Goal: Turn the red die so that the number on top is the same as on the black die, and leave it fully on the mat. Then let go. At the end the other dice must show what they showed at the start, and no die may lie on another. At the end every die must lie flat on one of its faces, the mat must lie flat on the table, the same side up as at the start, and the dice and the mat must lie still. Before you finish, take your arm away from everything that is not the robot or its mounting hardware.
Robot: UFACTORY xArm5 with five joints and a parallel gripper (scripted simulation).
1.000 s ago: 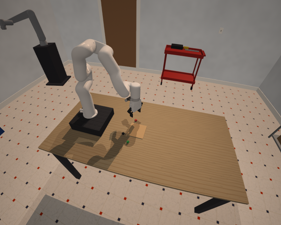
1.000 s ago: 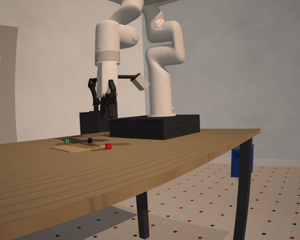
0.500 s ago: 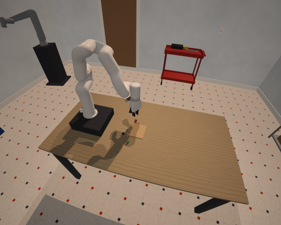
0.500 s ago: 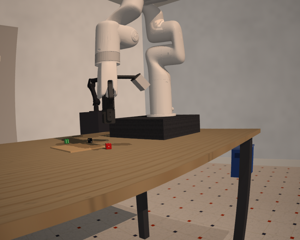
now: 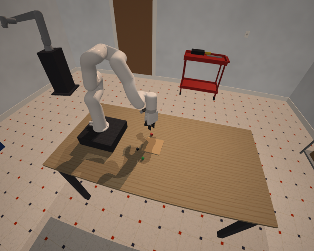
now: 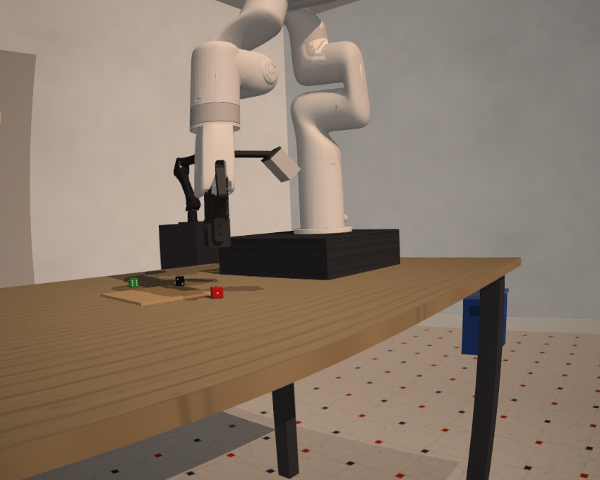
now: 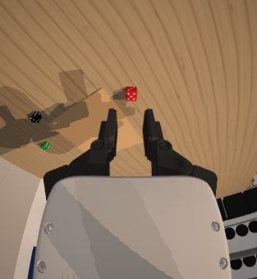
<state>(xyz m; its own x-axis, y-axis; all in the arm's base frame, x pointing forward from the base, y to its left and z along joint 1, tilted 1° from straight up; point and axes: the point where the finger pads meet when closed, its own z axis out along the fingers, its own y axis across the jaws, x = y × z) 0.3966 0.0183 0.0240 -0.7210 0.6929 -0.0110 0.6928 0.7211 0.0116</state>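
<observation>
The red die is 90 mm below my hand and 10 mm ahead of it. From my hand the other things lie so: black die: 160 mm to the right, 90 mm below, 90 mm behind; then green die: 240 mm to the right, 90 mm below, 40 mm behind; then tan mat: 110 mm to the right, 90 mm below, 20 mm ahead.
</observation>
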